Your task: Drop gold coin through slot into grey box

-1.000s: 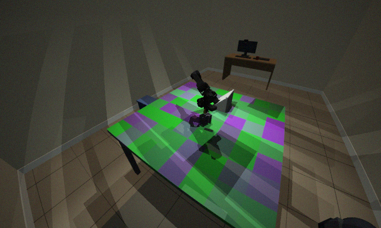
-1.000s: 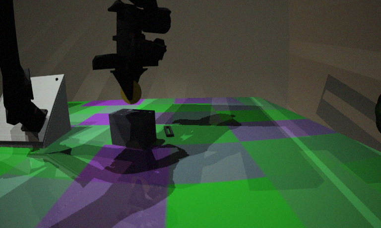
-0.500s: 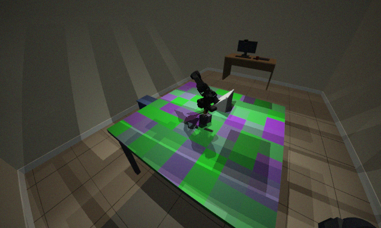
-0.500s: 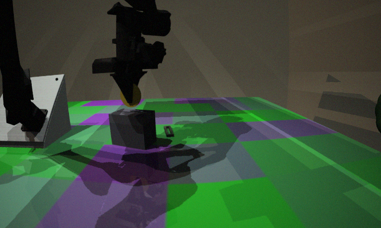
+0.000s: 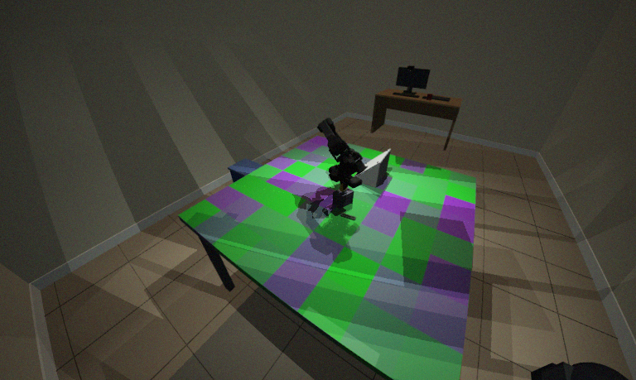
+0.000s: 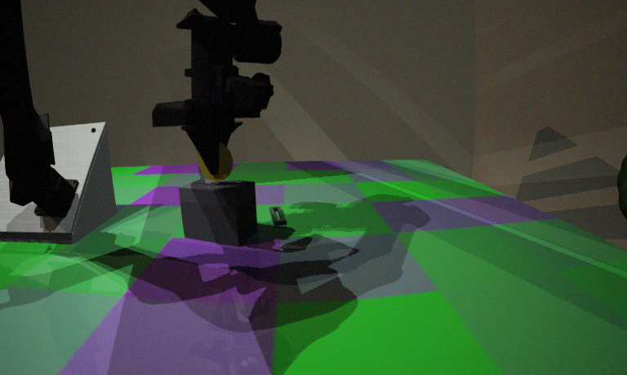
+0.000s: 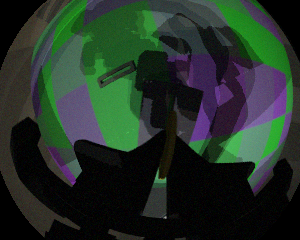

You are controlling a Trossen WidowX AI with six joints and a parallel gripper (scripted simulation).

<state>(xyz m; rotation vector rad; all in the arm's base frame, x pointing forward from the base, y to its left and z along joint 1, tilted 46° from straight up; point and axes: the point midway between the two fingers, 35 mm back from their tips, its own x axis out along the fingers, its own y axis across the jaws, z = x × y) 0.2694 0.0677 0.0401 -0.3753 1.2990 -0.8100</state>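
My gripper tip is now 20 mm below the gold coin.
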